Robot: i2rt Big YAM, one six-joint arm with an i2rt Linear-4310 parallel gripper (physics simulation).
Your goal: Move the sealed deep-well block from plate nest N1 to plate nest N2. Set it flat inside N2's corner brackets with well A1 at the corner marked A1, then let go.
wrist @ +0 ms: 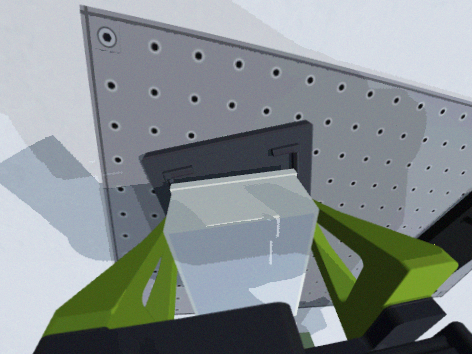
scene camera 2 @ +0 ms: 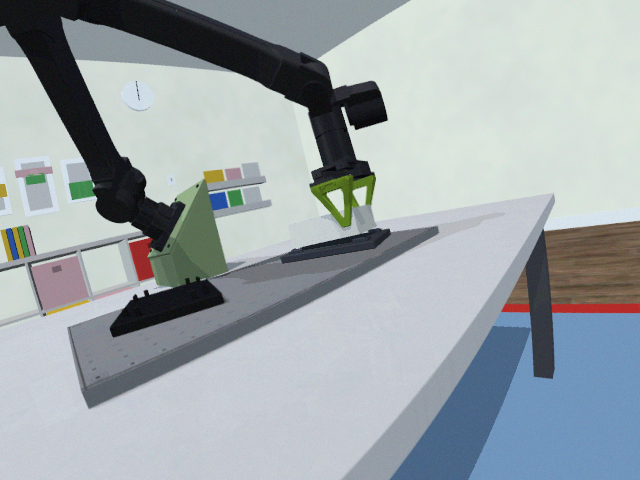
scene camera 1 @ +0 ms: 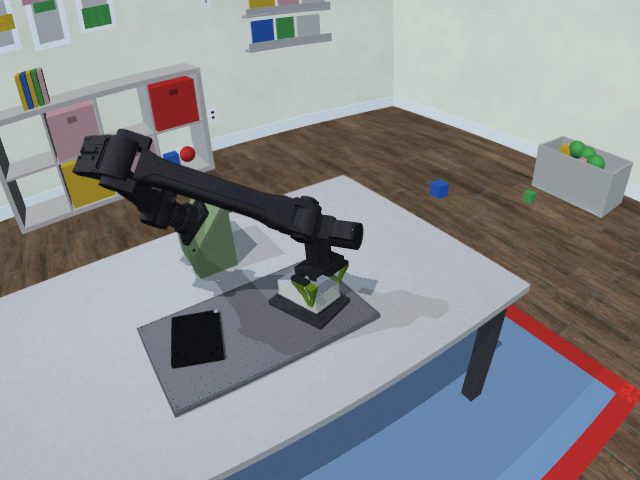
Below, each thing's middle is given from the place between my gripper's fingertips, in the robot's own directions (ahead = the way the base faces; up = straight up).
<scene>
My hand is 40 mm past the white block point(scene camera 2: 325, 228) and 20 mm to the left of it.
</scene>
